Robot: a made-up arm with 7 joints.
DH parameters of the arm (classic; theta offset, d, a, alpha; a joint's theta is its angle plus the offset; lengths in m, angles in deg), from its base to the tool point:
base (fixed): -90 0.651 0.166 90
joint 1: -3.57 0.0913 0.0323 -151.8
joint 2: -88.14 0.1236 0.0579 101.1
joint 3: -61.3 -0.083 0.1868 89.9
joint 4: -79.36 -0.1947 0.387 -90
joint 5: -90 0.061 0.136 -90
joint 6: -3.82 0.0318 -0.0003 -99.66
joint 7: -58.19 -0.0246 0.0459 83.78
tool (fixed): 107.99 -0.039 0 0
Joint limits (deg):
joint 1: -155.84..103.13
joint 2: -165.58..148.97
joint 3: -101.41..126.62
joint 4: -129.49..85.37
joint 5: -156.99..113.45
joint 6: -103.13..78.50
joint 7: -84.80..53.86
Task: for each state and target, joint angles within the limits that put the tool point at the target. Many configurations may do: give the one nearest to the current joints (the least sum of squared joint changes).
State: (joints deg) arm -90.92 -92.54 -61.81 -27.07 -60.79 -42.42 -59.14
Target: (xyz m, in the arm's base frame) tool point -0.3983 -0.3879 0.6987
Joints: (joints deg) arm -87.02 -105.32 -55.50 4.86 -90.92 -30.38 -44.56
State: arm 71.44 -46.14 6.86 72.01 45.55 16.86 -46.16
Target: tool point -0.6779 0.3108 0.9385
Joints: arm 64.61 -28.23 12.58 55.49 61.75 19.06 -41.09
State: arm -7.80 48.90 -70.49 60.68 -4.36 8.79 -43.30
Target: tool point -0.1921 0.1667 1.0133
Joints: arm -49.05 89.37 -98.53 85.37 -8.76 7.35 -40.70
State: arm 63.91 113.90 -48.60 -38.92 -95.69 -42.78 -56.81
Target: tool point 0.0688 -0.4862 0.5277
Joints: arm 73.22 108.90 -55.50 -34.92 -102.46 -38.67 -53.50
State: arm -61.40 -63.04 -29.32 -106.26 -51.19 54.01 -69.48
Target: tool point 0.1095 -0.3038 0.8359
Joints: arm -44.89 -69.76 -39.91 -110.84 -50.85 53.32 -71.72
